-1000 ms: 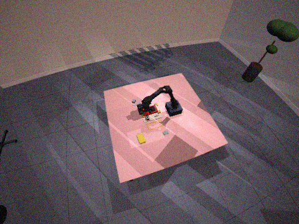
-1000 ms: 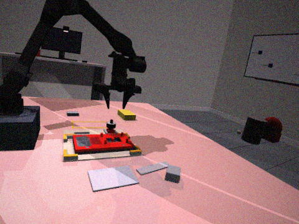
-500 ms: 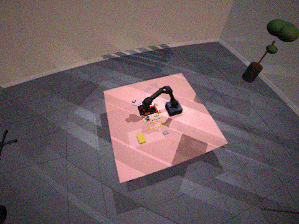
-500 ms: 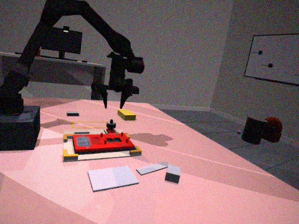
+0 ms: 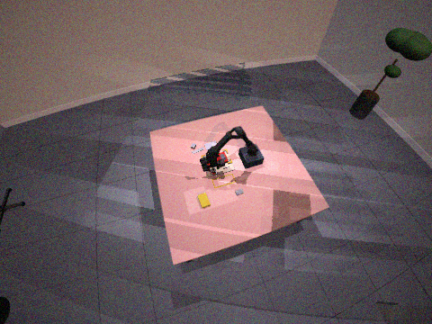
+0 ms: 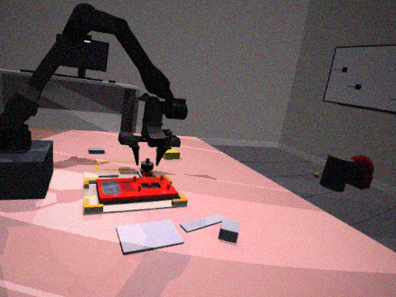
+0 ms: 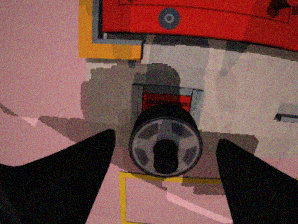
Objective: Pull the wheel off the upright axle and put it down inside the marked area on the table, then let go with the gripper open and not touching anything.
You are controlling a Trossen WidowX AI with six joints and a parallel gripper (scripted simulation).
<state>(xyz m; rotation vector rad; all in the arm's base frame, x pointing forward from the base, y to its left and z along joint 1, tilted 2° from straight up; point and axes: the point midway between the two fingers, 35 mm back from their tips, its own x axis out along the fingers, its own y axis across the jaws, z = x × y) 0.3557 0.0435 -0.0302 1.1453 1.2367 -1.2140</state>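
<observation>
My gripper tip is right at the black wheel. From my gripper tip the other things lie so: yellow block 14 cm ahead, 23 cm to the left, 2 cm below; grey block 11 cm ahead, 33 cm to the right, 3 cm below; pale sheet 6 cm behind, 30 cm to the right, 4 cm below.
</observation>
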